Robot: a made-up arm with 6 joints.
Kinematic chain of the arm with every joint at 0, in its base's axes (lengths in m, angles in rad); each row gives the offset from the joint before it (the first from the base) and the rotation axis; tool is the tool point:
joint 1: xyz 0 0 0.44 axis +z
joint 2: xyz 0.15 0 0 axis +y
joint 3: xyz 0 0 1.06 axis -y
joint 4: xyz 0 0 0.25 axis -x
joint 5: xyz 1.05 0 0 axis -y
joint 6: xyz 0.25 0 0 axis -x
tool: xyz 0 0 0
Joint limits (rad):
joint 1: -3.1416..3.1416
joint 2: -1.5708..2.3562
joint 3: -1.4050..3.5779
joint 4: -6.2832..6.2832
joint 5: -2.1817..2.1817
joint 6: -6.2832..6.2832
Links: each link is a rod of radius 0.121 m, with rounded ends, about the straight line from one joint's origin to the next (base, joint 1, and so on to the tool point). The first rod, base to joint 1, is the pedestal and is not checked.
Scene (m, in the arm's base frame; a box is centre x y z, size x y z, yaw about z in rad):
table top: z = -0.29
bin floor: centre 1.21 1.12 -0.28 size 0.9 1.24 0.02 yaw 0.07
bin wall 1: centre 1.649 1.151 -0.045 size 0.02 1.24 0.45 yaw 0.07
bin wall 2: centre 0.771 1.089 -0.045 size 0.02 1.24 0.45 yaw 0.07
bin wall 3: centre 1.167 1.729 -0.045 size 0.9 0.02 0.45 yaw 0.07
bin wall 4: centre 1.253 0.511 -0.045 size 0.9 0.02 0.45 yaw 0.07
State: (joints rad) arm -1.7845 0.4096 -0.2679 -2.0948 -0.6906 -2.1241
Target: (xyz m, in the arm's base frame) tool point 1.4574 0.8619 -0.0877
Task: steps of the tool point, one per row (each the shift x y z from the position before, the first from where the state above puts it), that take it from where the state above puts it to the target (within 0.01 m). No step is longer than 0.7 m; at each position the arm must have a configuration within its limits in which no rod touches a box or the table.
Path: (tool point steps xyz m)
1: -0.1104 0.0671 0.6171
2: -0.0076 0.3191 0.5756
3: 0.1357 0.5094 0.4234
4: 0.2807 0.5963 0.1888
5: 0.3854 0.5659 -0.0817
6: 0.4149 0.4326 -0.3362
7: 0.3547 0.2353 -0.5269
8: 0.2145 0.0244 -0.6208
9: 0.0253 -0.1517 -0.6054
10: 0.0206 0.0151 -0.3035
11: -0.0206 -0.0150 -0.3082

